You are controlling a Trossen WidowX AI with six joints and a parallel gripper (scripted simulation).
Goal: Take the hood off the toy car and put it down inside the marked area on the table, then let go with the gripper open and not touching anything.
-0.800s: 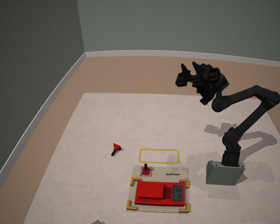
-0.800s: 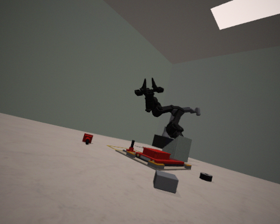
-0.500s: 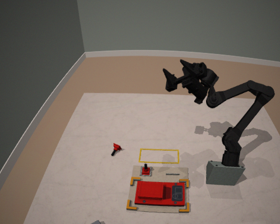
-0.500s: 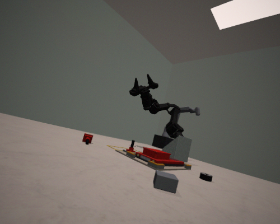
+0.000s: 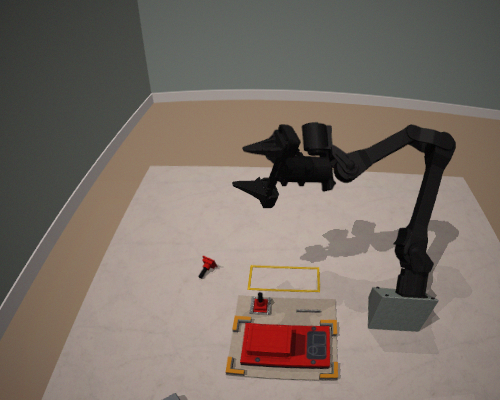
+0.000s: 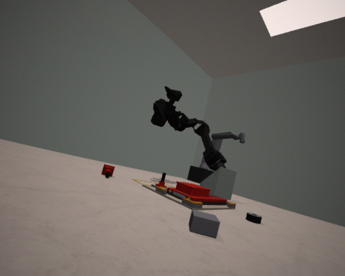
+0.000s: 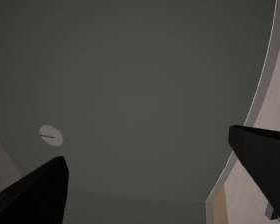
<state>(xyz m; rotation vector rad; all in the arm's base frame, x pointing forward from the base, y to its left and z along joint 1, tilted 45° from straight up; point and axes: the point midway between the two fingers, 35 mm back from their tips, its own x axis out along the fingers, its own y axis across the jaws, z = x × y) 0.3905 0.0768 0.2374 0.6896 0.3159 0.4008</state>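
Right now the red hood is 90 mm behind my gripper tip, 200 mm to the left of it and 320 mm below it. The rest, counted from my gripper tip: black wheel (170 mm behind, 380 mm to the left, 350 mm below).
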